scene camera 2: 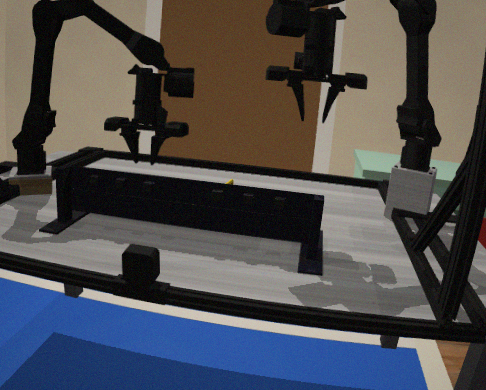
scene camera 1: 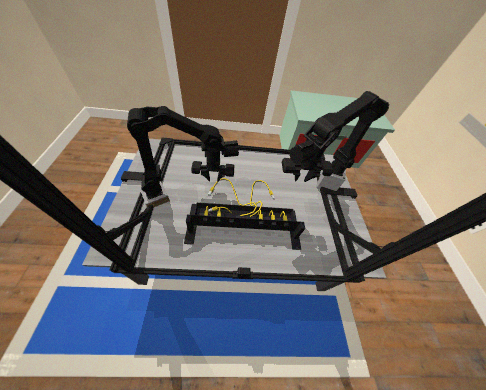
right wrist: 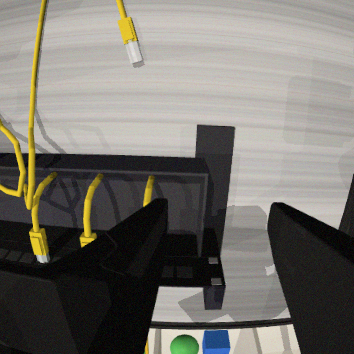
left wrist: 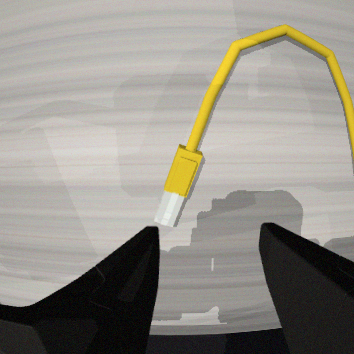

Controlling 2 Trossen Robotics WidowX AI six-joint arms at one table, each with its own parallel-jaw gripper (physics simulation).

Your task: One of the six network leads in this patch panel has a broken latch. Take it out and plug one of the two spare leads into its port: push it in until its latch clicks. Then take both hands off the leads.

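Seen in the pictures: left gripper, fingertip midpoint: [scene camera 2: 144, 164] [scene camera 1: 213, 181] [left wrist: 209, 236]; right gripper, fingertip midpoint: [scene camera 2: 312, 122] [scene camera 1: 299, 180] [right wrist: 219, 212]; left arm's base, link origin: [scene camera 2: 31, 171] [scene camera 1: 153, 192]; right arm's base, link origin: [scene camera 2: 415, 167] [scene camera 1: 336, 170].
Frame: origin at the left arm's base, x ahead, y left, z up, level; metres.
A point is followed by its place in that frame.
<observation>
The black patch panel [scene camera 1: 247, 225] {x 0.290, y -0.359, z 0.005 m} [scene camera 2: 200, 215] {x 0.310, y -0.371, z 0.002 m} [right wrist: 100, 164] stands on the table. Yellow leads sit upright in it, two at the left [scene camera 1: 218, 213] {x 0.195, y -0.270, z 0.051 m} and three at the right [scene camera 1: 272, 217] {x 0.387, y -0.395, z 0.051 m}; another plug [scene camera 1: 213, 209] {x 0.199, y -0.213, z -0.002 m} appears to lie sideways behind the left two. One spare lead [scene camera 1: 211, 190] {x 0.250, y -0.090, z -0.034 m} [left wrist: 182, 172] {x 0.257, y -0.081, z -0.031 m} lies behind the panel, its clear tip beside the left finger's tip in the left wrist view. The other spare lead [scene camera 1: 271, 192] {x 0.516, y -0.245, z -0.031 m} [right wrist: 128, 30] {x 0.519, y -0.247, z -0.031 m} lies farther right. My left gripper [scene camera 1: 213, 178] {x 0.264, y -0.088, z 0.030 m} [scene camera 2: 144, 162] {x 0.264, y -0.088, z 0.030 m} [left wrist: 209, 236] {x 0.264, y -0.088, z 0.030 m} is open and empty above the table. My right gripper [scene camera 1: 302, 180] {x 0.530, y -0.353, z 0.170 m} [scene camera 2: 313, 120] {x 0.530, y -0.353, z 0.170 m} [right wrist: 219, 212] {x 0.530, y -0.353, z 0.170 m} is open, empty and higher. Latches are too small to judge.
A black frame [scene camera 1: 200, 274] [scene camera 2: 240, 310] runs round the grey table [scene camera 1: 170, 260] {x -0.046, y -0.322, z -0.044 m}, with slanting posts at both sides. The spare leads' cables run into the tangle behind the panel. A green cabinet [scene camera 1: 320, 107] stands beyond the table at the back right.
</observation>
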